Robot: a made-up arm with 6 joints. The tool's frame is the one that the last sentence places.
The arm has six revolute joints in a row. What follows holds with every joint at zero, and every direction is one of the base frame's.
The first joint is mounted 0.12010 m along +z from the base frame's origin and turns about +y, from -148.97 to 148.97 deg.
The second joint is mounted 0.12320 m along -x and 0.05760 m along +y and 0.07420 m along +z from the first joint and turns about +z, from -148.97 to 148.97 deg.
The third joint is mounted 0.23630 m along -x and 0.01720 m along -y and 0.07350 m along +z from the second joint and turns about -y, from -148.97 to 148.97 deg.
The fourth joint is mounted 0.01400 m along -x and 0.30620 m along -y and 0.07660 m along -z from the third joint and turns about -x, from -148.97 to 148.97 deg.
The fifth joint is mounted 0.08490 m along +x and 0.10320 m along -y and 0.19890 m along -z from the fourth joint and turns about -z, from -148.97 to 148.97 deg.
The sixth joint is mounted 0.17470 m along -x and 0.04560 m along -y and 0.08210 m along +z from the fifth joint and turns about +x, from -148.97 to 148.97 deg.
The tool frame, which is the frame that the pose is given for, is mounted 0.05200 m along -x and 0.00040 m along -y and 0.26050 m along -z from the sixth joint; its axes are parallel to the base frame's.
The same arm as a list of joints. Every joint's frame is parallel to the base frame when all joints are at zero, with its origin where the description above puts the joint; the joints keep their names.
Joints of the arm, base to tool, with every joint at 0 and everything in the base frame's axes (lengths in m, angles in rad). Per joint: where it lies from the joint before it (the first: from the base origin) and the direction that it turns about. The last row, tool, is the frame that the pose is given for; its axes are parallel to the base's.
joint 1: offset 0 0 0.1201 axis 0 1 0
joint 2: offset -0.1232 0.0576 0.0742 axis 0 0 1
joint 3: offset -0.2363 -0.0172 0.0735 axis 0 -1 0
joint 4: offset -0.014 -0.3062 -0.0766 axis -1 0 0
joint 5: offset 0.0849 -0.1032 -0.1989 axis 0 0 -1
joint 6: offset -0.1747 -0.0456 0.0821 axis 1 0 0
tool: offset -0.052 -0.0004 -0.2605
Joint limits (rad, base to tool): -2.6..2.6 -2.6..2.6 -2.6..2.6 -2.6..2.6 -2.6..2.6 -2.6..2.6

